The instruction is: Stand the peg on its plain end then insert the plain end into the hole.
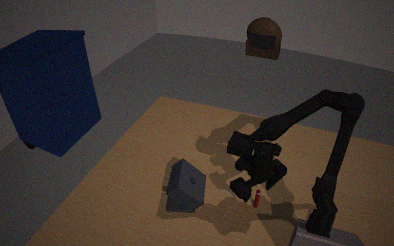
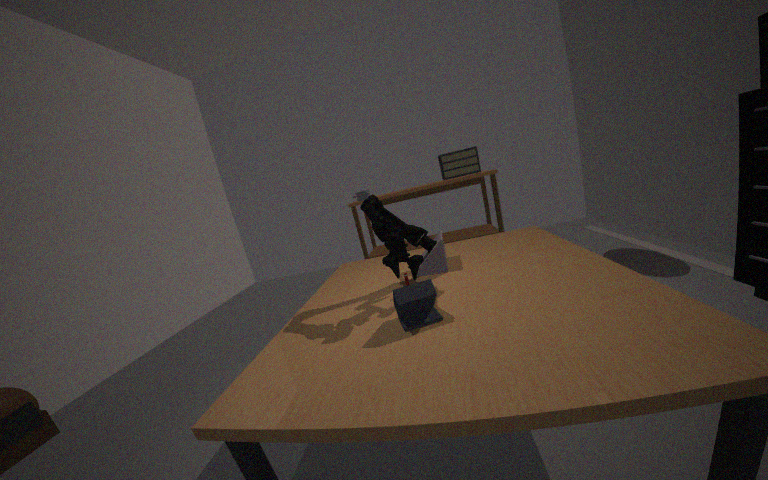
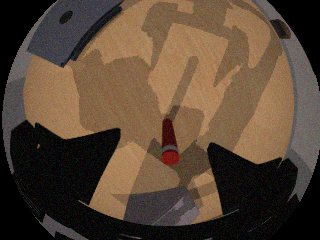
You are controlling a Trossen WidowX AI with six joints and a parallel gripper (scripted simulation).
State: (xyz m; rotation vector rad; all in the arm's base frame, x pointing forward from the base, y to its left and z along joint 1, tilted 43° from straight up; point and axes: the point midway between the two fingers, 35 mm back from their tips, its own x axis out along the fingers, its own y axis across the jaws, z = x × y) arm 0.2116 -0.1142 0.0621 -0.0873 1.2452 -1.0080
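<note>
My gripper tip is right at the red peg. From my gripper tip the other things lie so: grey sloped panel 220 mm ahead, 50 mm to the left, 10 mm above.
</note>
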